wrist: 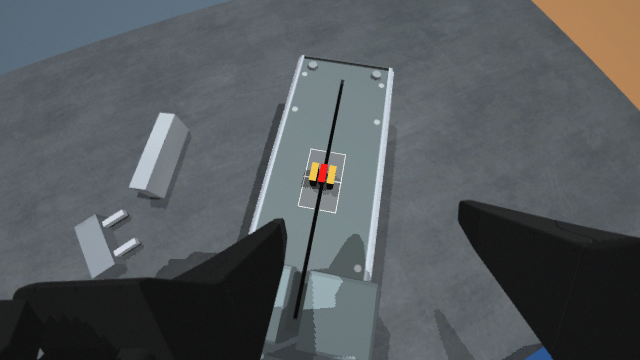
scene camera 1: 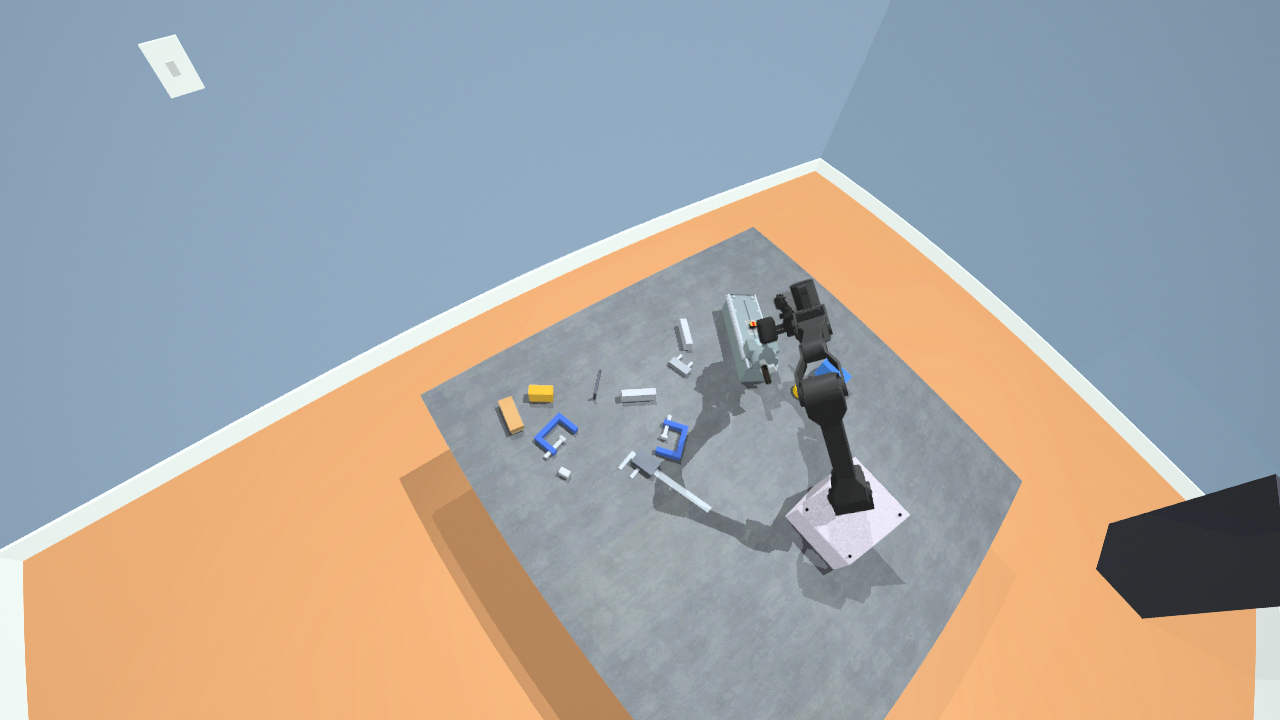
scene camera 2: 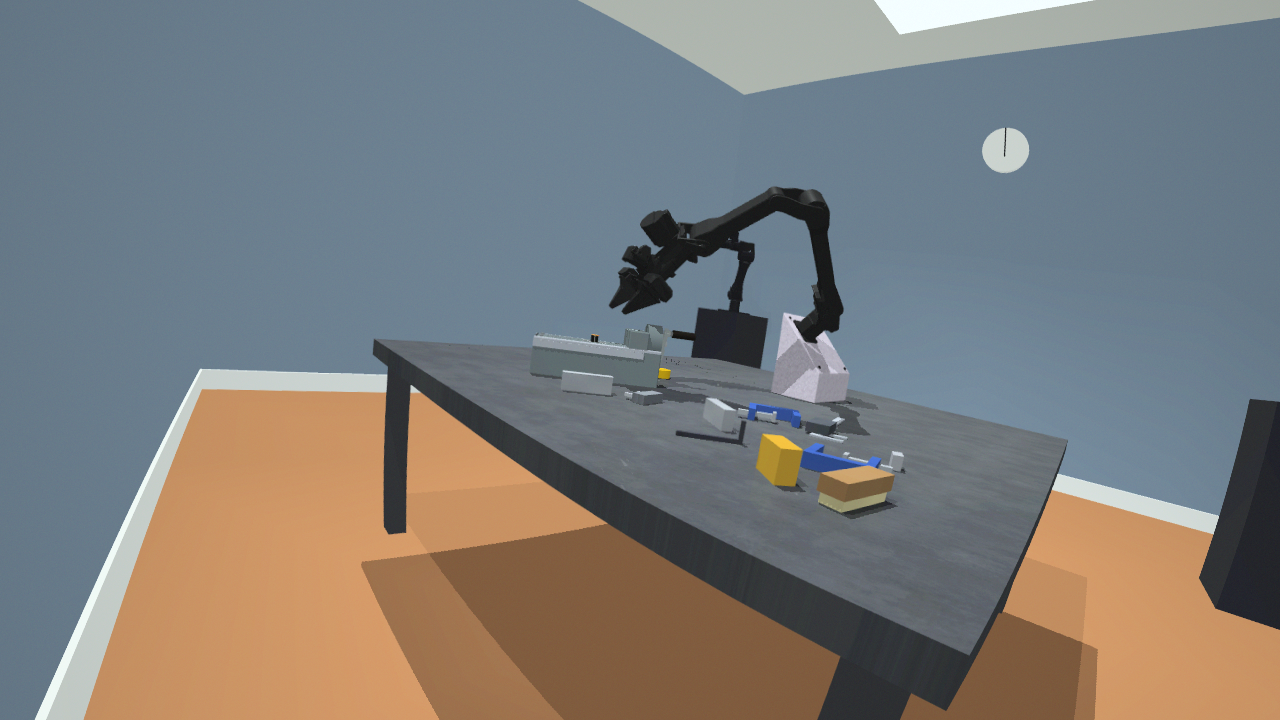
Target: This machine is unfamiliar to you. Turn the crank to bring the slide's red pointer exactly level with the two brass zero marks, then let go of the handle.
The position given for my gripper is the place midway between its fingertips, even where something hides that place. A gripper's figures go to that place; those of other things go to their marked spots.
Scene:
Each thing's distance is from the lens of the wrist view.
my gripper (wrist: pixel 370 219): 0.11 m
pronged grey block (wrist: pixel 103 255): 0.32 m
grey bar (wrist: pixel 153 174): 0.30 m
grey slide machine (wrist: pixel 337 112): 0.23 m
The marked spots on the pronged grey block and the grey slide machine are 0.26 m apart.

